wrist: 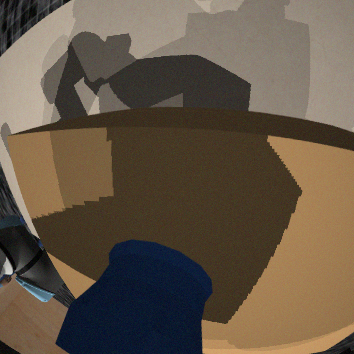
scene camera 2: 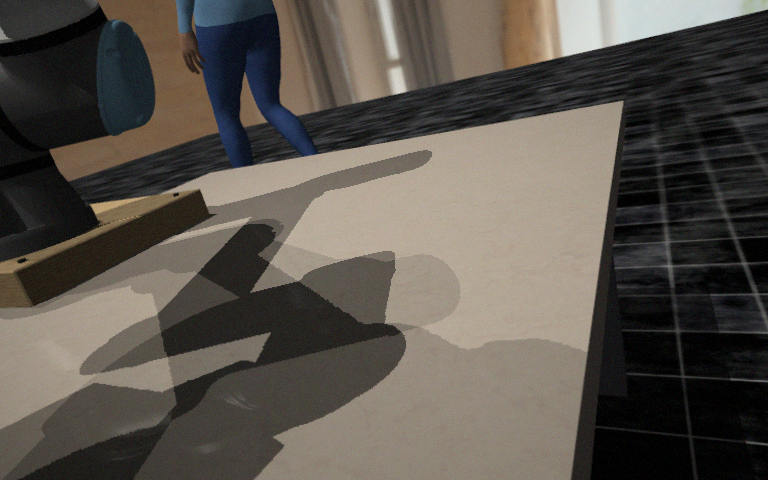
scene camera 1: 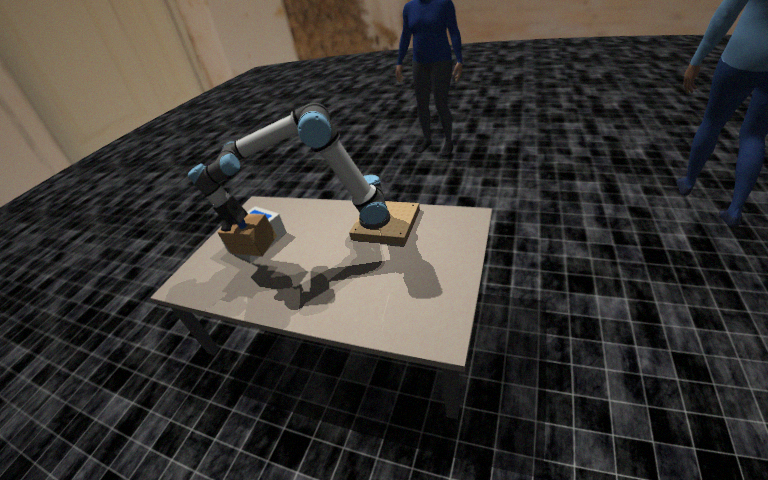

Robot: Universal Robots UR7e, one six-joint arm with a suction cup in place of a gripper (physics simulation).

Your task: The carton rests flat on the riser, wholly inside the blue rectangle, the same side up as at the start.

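Where they show: hand, its tool point: (wrist: pixel 149 256) (scene camera 1: pixel 245 228); arm's base, origin of its link: (scene camera 2: pixel 33 241).
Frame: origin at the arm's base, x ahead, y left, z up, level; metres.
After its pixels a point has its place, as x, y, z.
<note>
The brown carton (scene camera 1: pixel 244 242) @[0.332, -0.494, 0.156] (wrist: pixel 200 190) is at the far left of the table, in front of the riser in scene camera 1, and hides part of it. My gripper's blue suction cup (scene camera 1: pixel 242 225) (wrist: pixel 159 267) is against the carton's top face, and the carton hangs from it. The gap under the carton is hard to judge, as is any slight tilt. The riser (scene camera 1: pixel 279 227) @[0.039, -0.493, 0.011] has pale sides and a white top with a blue rectangle (scene camera 1: pixel 260 213) @[-0.004, -0.595, 0.076], of which part shows behind the carton. Neither the carton nor the riser shows in scene camera 2.
The arm stands on a wooden base board (scene camera 1: pixel 404 217) @[-0.004, 0.145, -0.001] (scene camera 2: pixel 118 243) @[0.118, 0.003, -0.022] on the table (scene camera 1: pixel 430 333) @[0.636, 0.283, -0.042] (scene camera 2: pixel 509 226) @[0.590, -0.087, -0.042]. The arm's shadows fall across the table top. The table's left edge is near the carton. Two people (scene camera 1: pixel 433 39) (scene camera 1: pixel 741 84) stand on the floor beyond the table.
</note>
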